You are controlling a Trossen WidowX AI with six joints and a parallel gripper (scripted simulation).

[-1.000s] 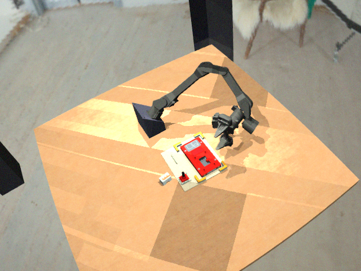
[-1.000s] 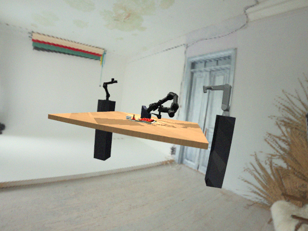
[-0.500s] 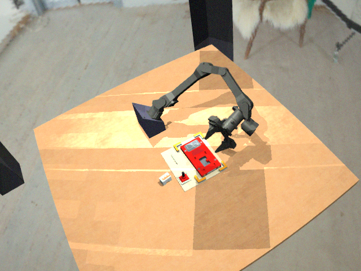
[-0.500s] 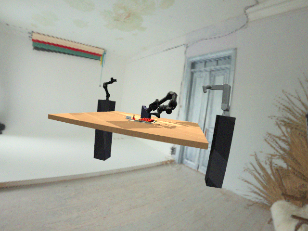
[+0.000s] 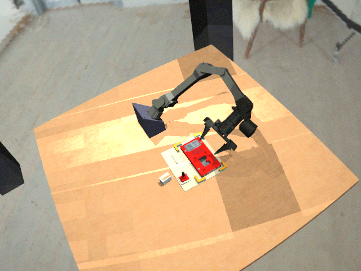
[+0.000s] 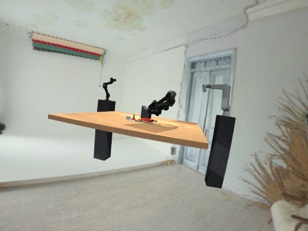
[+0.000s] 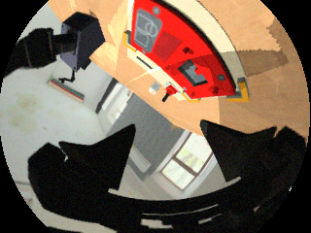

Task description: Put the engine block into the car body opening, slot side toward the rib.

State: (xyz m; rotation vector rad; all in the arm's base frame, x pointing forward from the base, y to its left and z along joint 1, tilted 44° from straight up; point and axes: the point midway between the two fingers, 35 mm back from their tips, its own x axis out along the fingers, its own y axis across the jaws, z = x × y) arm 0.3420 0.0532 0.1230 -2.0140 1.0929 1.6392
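My gripper tip is now 210 mm to the left of the engine block, 110 mm above it and 30 mm past it. From my gripper tip the other things lie so: black upright stick 140 mm to the right, 90 mm below, 10 mm ahead.
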